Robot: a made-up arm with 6 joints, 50 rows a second.
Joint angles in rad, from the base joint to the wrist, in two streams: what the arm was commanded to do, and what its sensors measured. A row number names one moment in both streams.
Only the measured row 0 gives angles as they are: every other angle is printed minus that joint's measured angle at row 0.
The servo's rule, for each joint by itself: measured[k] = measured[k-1] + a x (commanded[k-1-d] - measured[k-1]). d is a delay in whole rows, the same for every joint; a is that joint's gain. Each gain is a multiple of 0.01, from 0.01 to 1. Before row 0 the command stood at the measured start. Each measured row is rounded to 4 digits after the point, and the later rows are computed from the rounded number. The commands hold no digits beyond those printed.
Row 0, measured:
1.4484 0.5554 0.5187 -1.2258 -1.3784 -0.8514
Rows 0 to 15, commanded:
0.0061 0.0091 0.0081 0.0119 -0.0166 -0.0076
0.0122 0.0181 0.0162 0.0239 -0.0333 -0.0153
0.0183 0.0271 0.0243 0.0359 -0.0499 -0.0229
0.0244 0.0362 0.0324 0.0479 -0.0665 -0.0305
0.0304 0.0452 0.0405 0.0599 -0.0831 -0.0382
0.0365 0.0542 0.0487 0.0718 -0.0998 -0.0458
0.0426 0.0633 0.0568 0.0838 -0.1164 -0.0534
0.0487 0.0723 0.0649 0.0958 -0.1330 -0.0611
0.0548 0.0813 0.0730 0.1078 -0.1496 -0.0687
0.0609 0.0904 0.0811 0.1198 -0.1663 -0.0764
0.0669 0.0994 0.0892 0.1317 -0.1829 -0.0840
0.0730 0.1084 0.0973 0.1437 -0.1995 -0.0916
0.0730 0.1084 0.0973 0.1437 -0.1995 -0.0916
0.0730 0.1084 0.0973 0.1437 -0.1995 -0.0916
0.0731 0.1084 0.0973 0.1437 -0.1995 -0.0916
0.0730 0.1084 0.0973 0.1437 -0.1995 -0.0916
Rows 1 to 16, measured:
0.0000 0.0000 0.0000 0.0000 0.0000 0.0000
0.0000 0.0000 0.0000 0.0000 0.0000 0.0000
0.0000 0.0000 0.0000 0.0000 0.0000 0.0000
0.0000 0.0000 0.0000 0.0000 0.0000 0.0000
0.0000 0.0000 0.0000 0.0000 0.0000 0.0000
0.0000 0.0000 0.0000 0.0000 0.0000 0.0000
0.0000 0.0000 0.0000 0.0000 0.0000 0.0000
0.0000 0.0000 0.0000 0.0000 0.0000 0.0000
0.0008 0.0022 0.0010 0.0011 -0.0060 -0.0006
0.0023 0.0060 0.0028 0.0032 -0.0158 -0.0018
0.0044 0.0111 0.0054 0.0061 -0.0281 -0.0035
0.0070 0.0171 0.0086 0.0099 -0.0419 -0.0057
0.0100 0.0238 0.0124 0.0144 -0.0567 -0.0083
0.0134 0.0311 0.0168 0.0196 -0.0722 -0.0113
0.0172 0.0388 0.0216 0.0254 -0.0881 -0.0147
0.0213 0.0468 0.0268 0.0317 -0.1043 -0.0184
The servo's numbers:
d 8
a 0.13 0.24 0.12 0.09 0.36 0.08

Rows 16 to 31, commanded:
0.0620 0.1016 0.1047 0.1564 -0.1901 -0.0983
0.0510 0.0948 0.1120 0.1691 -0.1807 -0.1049
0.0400 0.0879 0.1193 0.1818 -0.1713 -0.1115
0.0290 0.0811 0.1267 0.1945 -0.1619 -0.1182
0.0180 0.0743 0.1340 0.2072 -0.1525 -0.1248
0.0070 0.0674 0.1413 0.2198 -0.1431 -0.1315
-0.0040 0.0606 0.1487 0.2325 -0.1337 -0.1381
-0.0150 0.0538 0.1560 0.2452 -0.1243 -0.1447
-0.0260 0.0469 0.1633 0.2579 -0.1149 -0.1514
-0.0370 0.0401 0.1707 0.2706 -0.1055 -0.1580
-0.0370 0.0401 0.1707 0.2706 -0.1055 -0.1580
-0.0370 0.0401 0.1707 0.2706 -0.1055 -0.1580
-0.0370 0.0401 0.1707 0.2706 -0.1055 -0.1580
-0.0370 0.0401 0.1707 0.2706 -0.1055 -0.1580
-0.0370 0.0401 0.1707 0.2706 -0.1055 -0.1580
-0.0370 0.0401 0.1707 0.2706 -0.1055 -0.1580
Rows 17 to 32, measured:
0.0257 0.0551 0.0323 0.0385 -0.1206 -0.0224
0.0303 0.0636 0.0382 0.0458 -0.1371 -0.0267
0.0351 0.0722 0.0443 0.0535 -0.1536 -0.0313
0.0400 0.0809 0.0507 0.0616 -0.1701 -0.0361
0.0443 0.0875 0.0563 0.0690 -0.1807 -0.0405
0.0480 0.0925 0.0612 0.0757 -0.1875 -0.0446
0.0513 0.0963 0.0655 0.0818 -0.1918 -0.0484
0.0541 0.0992 0.0693 0.0874 -0.1946 -0.0519
0.0551 0.0998 0.0735 0.0936 -0.1930 -0.0556
0.0546 0.0986 0.0781 0.1004 -0.1886 -0.0595
0.0527 0.0960 0.0830 0.1077 -0.1824 -0.0637
0.0496 0.0924 0.0882 0.1155 -0.1750 -0.0681
0.0455 0.0881 0.0937 0.1238 -0.1669 -0.0726
0.0405 0.0831 0.0994 0.1324 -0.1583 -0.0773
0.0347 0.0777 0.1053 0.1414 -0.1494 -0.0822
0.0282 0.0720 0.1114 0.1507 -0.1404 -0.0872

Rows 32 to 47, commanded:
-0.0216 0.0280 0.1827 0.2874 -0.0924 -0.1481
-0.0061 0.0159 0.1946 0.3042 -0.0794 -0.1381
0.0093 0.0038 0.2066 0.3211 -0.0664 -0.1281
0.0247 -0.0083 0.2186 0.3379 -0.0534 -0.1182
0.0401 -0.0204 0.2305 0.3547 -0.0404 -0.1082
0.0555 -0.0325 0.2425 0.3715 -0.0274 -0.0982
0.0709 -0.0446 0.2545 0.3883 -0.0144 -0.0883
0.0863 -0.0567 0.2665 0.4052 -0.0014 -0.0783
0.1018 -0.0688 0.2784 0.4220 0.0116 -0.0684
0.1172 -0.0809 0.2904 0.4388 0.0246 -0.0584
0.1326 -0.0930 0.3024 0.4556 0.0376 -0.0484
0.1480 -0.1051 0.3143 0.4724 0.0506 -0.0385
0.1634 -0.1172 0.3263 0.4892 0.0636 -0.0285
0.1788 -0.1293 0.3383 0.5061 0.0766 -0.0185
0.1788 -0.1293 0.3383 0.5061 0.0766 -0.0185
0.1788 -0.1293 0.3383 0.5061 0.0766 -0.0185
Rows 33 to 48, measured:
0.0212 0.0660 0.1176 0.1603 -0.1312 -0.0923
0.0136 0.0598 0.1240 0.1702 -0.1219 -0.0976
0.0070 0.0551 0.1296 0.1792 -0.1160 -0.1024
0.0013 0.0515 0.1345 0.1874 -0.1122 -0.1068
-0.0037 0.0488 0.1388 0.1949 -0.1098 -0.1109
-0.0080 0.0467 0.1426 0.2017 -0.1083 -0.1147
-0.0118 0.0451 0.1460 0.2079 -0.1073 -0.1182
-0.0151 0.0439 0.1490 0.2135 -0.1067 -0.1214
-0.0159 0.0401 0.1530 0.2202 -0.1016 -0.1235
-0.0146 0.0343 0.1580 0.2278 -0.0936 -0.1247
-0.0115 0.0270 0.1638 0.2362 -0.0838 -0.1250
-0.0068 0.0185 0.1704 0.2454 -0.0729 -0.1245
-0.0007 0.0092 0.1776 0.2552 -0.0612 -0.1232
0.0066 -0.0008 0.1854 0.2657 -0.0490 -0.1212
0.0150 -0.0113 0.1937 0.2767 -0.0365 -0.1186
0.0243 -0.0222 0.2024 0.2883 -0.0239 -0.1154

